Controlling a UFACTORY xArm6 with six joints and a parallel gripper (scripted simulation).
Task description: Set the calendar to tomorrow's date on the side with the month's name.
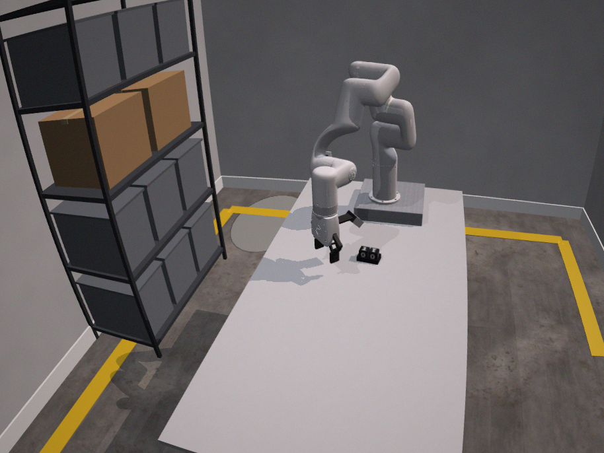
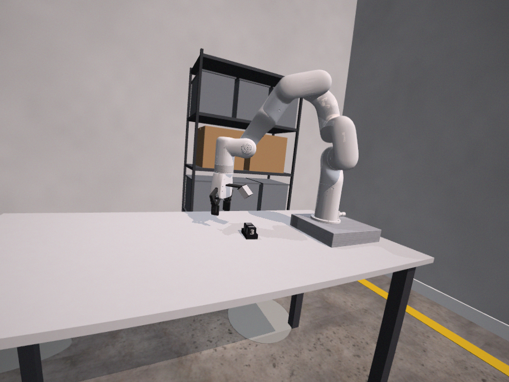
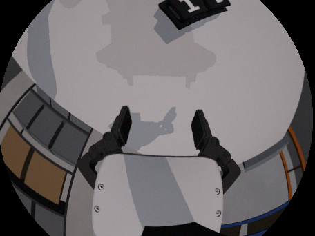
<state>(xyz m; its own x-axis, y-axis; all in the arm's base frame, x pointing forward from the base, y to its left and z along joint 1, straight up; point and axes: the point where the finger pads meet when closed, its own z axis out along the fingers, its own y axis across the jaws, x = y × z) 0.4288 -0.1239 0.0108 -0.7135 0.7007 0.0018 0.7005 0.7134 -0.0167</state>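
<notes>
The black cube lies 110 mm to the left of my hand, 80 mm behind it and 40 mm below it.
</notes>
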